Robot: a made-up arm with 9 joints. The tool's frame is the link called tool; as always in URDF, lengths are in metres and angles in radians. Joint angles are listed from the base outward.
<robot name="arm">
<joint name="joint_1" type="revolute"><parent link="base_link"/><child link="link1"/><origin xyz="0.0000 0.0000 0.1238" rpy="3.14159 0.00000 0.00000"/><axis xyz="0 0 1"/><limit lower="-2.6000" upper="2.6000"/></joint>
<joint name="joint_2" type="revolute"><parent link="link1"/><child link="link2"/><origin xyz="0.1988 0.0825 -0.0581" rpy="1.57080 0.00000 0.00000"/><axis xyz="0 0 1"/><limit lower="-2.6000" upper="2.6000"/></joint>
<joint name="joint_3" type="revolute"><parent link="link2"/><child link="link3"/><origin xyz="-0.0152 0.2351 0.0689" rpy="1.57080 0.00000 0.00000"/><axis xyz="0 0 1"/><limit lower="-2.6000" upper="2.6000"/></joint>
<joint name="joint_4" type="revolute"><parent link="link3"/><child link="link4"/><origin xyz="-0.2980 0.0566 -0.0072" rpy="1.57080 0.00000 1.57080"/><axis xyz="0 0 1"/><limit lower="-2.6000" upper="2.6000"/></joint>
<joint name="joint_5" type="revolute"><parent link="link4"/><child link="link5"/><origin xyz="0.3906 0.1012 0.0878" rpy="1.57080 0.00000 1.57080"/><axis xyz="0 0 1"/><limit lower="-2.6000" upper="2.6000"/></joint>
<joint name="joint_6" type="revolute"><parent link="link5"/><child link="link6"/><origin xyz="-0.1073 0.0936 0.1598"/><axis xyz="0 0 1"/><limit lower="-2.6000" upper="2.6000"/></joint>
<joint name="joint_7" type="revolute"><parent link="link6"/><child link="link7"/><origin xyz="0.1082 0.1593 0.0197" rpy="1.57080 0.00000 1.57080"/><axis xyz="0 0 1"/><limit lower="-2.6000" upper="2.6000"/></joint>
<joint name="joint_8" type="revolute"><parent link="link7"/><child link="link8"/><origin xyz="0.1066 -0.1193 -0.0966" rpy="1.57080 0.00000 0.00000"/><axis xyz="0 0 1"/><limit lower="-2.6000" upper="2.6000"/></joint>
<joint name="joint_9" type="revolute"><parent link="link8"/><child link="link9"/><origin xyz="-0.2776 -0.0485 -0.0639" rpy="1.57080 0.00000 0.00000"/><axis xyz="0 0 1"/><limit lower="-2.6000" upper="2.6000"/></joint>
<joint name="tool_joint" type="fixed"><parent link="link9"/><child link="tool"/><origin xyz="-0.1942 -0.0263 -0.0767" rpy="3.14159 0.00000 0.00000"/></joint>
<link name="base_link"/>
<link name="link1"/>
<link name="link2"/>
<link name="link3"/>
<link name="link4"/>
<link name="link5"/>
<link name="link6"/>
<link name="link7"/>
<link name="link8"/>
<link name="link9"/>
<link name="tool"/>
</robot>
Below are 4 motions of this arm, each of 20 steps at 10 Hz.
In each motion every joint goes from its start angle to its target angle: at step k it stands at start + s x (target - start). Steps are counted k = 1, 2, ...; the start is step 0. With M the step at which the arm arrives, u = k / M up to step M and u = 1 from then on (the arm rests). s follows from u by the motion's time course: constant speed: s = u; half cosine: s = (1 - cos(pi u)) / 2; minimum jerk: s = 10 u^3 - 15 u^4 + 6 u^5.
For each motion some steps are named. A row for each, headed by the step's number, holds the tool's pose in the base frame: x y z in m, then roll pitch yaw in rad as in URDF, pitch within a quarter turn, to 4 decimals.
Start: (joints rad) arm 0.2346 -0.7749 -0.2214 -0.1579 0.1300 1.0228 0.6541 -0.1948 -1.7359
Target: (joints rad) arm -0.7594 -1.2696 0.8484 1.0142 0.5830 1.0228 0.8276 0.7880 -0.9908
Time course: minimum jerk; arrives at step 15
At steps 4, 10, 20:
4: 0.5310 0.2440 -0.0968 0.3171 -0.3011 2.1077
10: 0.1143 0.1816 -0.3761 0.1497 -0.3321 -3.0246
20: 0.1598 0.0115 -0.4241 0.3127 -0.4179 -2.8431

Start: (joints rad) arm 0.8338 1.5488 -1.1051 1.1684 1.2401 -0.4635 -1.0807 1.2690 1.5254
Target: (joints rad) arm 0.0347 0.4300 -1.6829 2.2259 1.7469 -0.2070 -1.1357 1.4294 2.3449
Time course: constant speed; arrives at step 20
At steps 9, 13, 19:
9: 0.7517 0.0465 0.1508 0.1568 -0.4609 2.0488
13: 0.6614 0.1792 0.3535 -0.0618 -0.1202 2.1377
19: 0.3501 0.3888 0.5012 -0.4674 0.3353 2.1626

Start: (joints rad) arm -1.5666 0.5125 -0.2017 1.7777 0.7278 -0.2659 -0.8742 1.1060 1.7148
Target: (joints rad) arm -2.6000 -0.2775 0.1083 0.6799 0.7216 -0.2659 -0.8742 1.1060 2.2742
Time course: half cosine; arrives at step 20
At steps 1, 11, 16, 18, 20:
1: -0.2223 0.3983 0.6146 -0.7855 0.1616 -1.6070
11: -0.5420 -0.1700 0.4095 -0.2600 0.3355 -0.8157
16: -0.4483 -0.4570 0.1812 0.1066 0.5159 -0.4211
18: -0.4158 -0.4975 0.1259 0.1911 0.5656 -0.3345
20: -0.4044 -0.5095 0.1068 0.2207 0.5836 -0.3042

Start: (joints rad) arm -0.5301 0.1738 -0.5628 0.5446 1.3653 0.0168 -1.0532 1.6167 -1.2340
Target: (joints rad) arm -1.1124 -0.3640 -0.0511 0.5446 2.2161 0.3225 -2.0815 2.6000 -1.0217
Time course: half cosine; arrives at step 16
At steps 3, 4, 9, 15, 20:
3: -0.5287 0.4313 0.1410 -0.3424 0.5844 1.1807
4: -0.5548 0.3642 0.1551 -0.3820 0.6126 1.2914
9: -0.4400 -0.0891 0.2380 -0.6705 0.8161 2.2208
15: -0.1639 -0.1105 0.3138 -0.6580 1.0077 -2.9370
20: -0.1601 -0.1061 0.3155 -0.6499 1.0110 -2.9025

